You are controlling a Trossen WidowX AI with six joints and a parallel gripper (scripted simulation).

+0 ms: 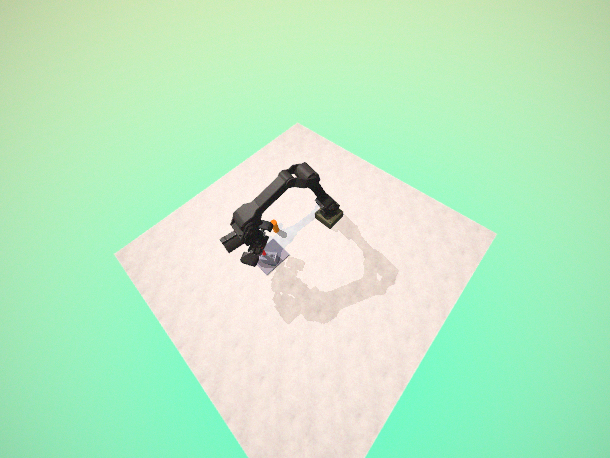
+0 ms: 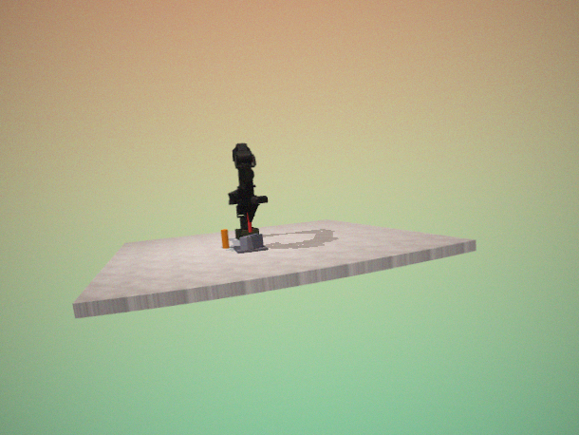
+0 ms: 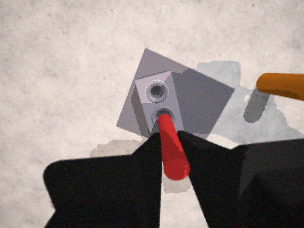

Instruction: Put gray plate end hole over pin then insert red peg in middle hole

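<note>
The gray plate is 7 cm below my gripper tip. From my gripper tip the other things lie so: dark square base: 2 cm behind, 1 cm to the left, 10 cm below; then red peg: right at my gripper tip; then orange cylinder: 12 cm behind, 11 cm to the right, 7 cm below.
</note>
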